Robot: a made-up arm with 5 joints. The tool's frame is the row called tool.
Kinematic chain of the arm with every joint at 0, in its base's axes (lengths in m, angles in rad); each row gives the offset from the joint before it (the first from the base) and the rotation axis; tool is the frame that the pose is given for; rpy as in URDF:
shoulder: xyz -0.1 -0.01 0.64 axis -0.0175 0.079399 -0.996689
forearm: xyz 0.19 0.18 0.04 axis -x
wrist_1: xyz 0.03 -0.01 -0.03 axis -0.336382 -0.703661 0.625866
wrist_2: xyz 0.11 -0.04 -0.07 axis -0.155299 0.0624 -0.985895
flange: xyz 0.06 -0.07 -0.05 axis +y
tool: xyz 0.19 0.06 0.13 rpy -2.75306 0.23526 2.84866
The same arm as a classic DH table. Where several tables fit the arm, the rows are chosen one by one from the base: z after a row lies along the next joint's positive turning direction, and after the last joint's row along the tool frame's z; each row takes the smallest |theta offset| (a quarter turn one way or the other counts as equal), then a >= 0, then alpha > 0; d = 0 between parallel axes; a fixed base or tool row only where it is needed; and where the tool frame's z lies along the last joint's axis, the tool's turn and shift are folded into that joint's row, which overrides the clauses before.
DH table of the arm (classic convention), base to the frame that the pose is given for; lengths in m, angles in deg. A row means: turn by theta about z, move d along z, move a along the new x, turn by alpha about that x. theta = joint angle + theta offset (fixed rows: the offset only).
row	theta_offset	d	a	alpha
base (fixed)	12.43	0.7841	-0.0998	-175.34
shoulder	-77.61	0.1190	0.1826	89.00
forearm	-43.79	-0.2151	-0.0291	70.34
wrist_1	61.19	-0.0491	-0.1239	-127.50
wrist_2	-32.79	0.0677	-0.0670	-86.42
flange	-15.11	-0.0636	-0.2029	115.15
tool (fixed)	18.07	-0.1203	0.0000	0.00

